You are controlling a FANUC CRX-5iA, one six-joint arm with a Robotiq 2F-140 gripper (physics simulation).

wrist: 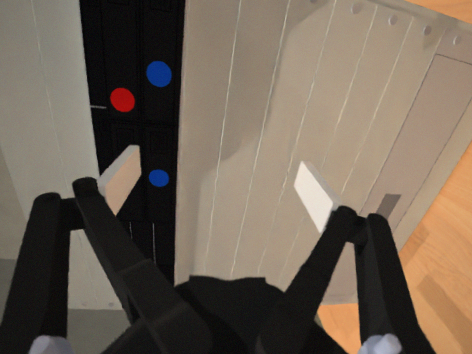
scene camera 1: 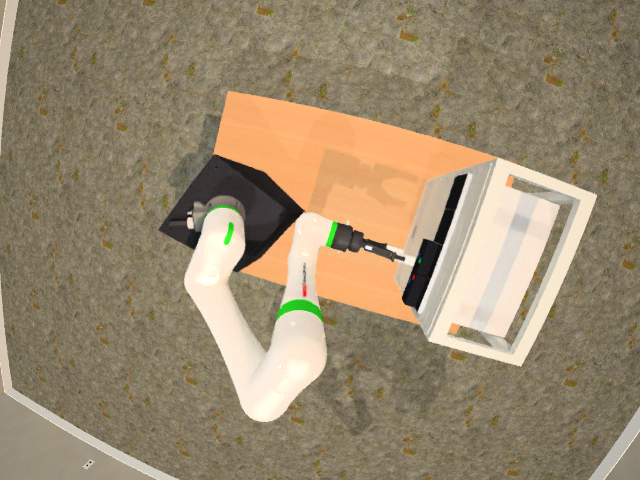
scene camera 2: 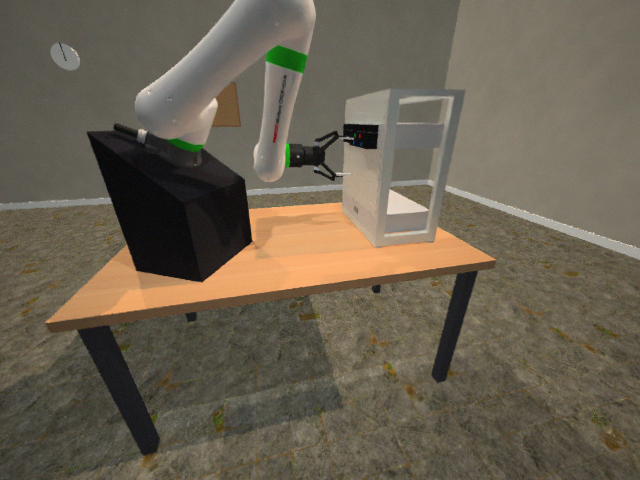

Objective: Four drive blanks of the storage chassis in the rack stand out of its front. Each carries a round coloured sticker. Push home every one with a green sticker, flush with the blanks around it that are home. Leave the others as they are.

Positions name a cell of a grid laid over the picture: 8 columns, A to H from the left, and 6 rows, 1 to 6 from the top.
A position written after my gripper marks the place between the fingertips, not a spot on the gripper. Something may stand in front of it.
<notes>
I see my gripper (scene camera 1: F4) and a white rack (scene camera 1: F4).
The white rack shows as well in the wrist view (wrist: D2) and in scene camera 2 (scene camera 2: E2). My gripper shows as well in the wrist view (wrist: D3) and in scene camera 2 (scene camera 2: E2).
</notes>
